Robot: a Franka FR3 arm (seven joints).
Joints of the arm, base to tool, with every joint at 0 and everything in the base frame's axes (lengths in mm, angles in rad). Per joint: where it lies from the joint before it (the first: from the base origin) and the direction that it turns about. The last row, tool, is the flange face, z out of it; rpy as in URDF.
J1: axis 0 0 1 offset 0 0 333
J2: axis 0 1 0 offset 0 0 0
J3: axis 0 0 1 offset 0 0 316
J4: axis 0 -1 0 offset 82.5 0 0
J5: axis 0 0 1 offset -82.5 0 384
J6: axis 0 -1 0 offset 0 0 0
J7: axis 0 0 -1 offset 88 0 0
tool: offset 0 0 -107 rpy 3.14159 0 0
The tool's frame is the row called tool.
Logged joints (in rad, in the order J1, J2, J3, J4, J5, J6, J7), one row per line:
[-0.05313, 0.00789, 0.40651, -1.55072, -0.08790, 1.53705, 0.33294]
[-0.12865, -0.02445, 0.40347, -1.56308, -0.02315, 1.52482, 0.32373]
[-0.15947, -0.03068, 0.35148, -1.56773, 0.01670, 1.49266, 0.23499]
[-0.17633, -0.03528, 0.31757, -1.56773, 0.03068, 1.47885, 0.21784]
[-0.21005, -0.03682, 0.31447, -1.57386, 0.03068, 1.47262, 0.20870]
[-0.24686, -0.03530, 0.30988, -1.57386, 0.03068, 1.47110, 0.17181]
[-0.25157, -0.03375, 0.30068, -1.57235, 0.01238, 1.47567, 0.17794]
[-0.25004, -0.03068, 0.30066, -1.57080, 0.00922, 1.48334, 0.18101]
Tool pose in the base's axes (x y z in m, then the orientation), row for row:
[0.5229, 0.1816, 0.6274, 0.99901, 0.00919, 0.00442, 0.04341]
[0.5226, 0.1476, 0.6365, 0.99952, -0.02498, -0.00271, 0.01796]
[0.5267, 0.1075, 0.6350, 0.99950, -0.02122, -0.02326, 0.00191]
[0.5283, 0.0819, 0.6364, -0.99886, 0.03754, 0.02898, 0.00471]
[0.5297, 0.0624, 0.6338, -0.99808, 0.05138, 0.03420, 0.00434]
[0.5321, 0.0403, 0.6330, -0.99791, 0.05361, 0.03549, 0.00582]
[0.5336, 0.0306, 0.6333, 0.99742, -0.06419, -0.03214, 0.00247]
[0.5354, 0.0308, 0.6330, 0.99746, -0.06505, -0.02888, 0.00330]
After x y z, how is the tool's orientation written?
As a quaternion, x y z w.
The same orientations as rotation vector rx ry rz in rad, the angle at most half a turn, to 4 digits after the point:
[3.0546, 0.0281, 0.0135]
[3.1047, -0.0776, -0.0084]
[3.1362, -0.0666, -0.0730]
[-3.1286, 0.1176, 0.0908]
[-3.1269, 0.1610, 0.1071]
[-3.1235, 0.1678, 0.1111]
[3.1286, -0.2013, -0.1008]
[3.1270, -0.2039, -0.0905]

